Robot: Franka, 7 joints.
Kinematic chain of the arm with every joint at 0, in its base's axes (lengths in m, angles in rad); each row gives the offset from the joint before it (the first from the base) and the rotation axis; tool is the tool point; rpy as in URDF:
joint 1: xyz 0 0 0.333 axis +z
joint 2: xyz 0 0 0 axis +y
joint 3: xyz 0 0 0.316 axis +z
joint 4: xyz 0.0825 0 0 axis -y
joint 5: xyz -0.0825 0 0.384 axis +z
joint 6: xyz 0 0 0 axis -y
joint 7: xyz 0.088 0 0 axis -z
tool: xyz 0 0 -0.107 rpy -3.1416 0 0
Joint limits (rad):
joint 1: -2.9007..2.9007
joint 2: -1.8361..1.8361
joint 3: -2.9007..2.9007
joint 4: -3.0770..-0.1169
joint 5: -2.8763..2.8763
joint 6: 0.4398..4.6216
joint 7: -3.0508..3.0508
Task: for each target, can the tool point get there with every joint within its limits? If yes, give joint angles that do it. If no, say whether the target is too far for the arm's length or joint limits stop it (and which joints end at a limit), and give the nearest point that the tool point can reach.
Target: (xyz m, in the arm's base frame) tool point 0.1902 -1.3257 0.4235
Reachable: no: too far | nearest point 0.1216 -0.8473 0.3908 | short by 0.484 m
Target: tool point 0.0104 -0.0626 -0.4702
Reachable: no: joint limits stop it (at a limit: joint 2) | nearest point 0.0182 -0.1094 -0.3320 | short by 0.146 m
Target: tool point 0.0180 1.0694 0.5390
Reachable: no: too far | nearest point 0.0142 0.8423 0.4953 | short by 0.231 m
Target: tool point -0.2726 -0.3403 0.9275
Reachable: yes | joints 2.1041 0.1160 2.2601 -1.3906 0.7058 3.8098 -0.7271
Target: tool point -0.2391 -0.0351 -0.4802
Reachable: no: joint limits stop it (at a limit: joint 1, joint 2) | nearest point -0.2459 -0.0407 -0.3593 | short by 0.121 m
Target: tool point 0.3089 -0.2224 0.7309
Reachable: yes | joints 0.8090 -1.1683 -0.9460 -2.2091 -1.3791 3.2066 -1.2285
